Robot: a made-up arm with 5 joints.
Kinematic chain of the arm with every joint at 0, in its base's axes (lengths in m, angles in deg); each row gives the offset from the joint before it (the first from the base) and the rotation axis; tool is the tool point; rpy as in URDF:
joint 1: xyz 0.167 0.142 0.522 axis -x
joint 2: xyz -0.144 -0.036 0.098 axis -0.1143 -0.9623 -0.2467
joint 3: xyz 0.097 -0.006 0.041 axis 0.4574 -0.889 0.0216
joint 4: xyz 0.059 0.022 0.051 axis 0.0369 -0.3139 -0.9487
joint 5: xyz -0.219 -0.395 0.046 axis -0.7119 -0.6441 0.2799
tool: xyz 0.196 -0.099 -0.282 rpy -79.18 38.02 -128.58
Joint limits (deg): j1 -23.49..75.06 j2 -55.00..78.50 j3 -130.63..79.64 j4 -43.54..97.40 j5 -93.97..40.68
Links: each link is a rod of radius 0.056 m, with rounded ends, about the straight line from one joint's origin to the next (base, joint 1, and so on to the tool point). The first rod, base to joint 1, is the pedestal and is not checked.
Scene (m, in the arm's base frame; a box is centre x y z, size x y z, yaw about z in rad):
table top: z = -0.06
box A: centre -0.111 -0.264 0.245 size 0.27 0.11 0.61 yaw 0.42
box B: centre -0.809 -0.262 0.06 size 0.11 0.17 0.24 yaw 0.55
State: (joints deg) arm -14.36 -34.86 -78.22 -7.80 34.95
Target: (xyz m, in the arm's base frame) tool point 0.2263 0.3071 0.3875
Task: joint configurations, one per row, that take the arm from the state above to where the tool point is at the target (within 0.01 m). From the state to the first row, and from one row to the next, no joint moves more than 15 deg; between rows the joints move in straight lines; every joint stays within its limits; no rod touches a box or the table.
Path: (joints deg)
1: -5.60 -30.75 -67.91 4.14 21.12
2: 3.17 -26.63 -57.59 16.08 7.30
3: 11.93 -22.52 -47.28 28.02 -6.53
4: 20.69 -18.40 -36.96 39.96 -20.35
5: 9.65 -8.24 -22.29 49.99 -28.92
6: -1.40 1.92 -7.63 60.02 -37.48
7: -12.44 12.07 7.04 70.06 -46.04
8: -23.49 22.23 21.71 80.09 -54.60

